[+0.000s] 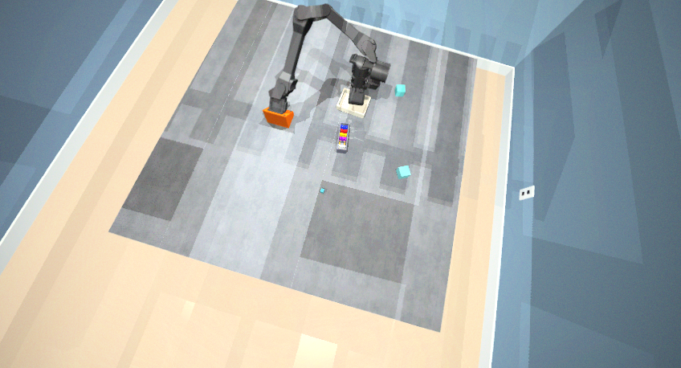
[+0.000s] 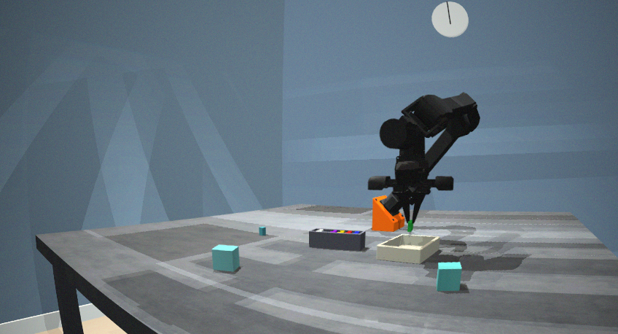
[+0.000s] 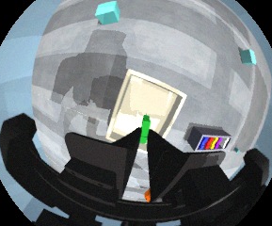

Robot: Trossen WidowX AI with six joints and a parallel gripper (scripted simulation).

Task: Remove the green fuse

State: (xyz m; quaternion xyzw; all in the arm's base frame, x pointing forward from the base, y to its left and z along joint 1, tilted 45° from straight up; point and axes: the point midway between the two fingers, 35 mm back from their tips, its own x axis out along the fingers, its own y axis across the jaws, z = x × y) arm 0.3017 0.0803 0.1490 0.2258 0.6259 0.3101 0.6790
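My gripper tip is now 10 mm above the green fuse. The rest, counted from my gripper tip: cream tray 70 mm below.
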